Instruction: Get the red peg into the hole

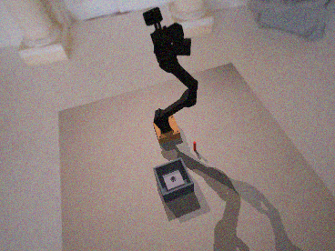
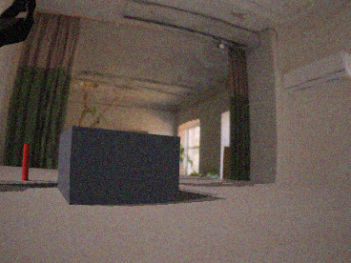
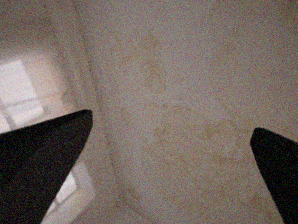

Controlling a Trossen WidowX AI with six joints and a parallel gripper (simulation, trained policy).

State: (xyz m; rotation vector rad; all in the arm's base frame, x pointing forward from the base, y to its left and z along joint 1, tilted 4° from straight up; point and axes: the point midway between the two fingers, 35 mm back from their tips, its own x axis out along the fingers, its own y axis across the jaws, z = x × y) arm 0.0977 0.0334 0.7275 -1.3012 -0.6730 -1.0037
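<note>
Now: the red peg 10 mm ahead of my gripper tip, 130 mm to the left of it and 770 mm below it. Round my gripper tip: grey box: 170 mm ahead, 50 mm to the right, 780 mm below.
</note>
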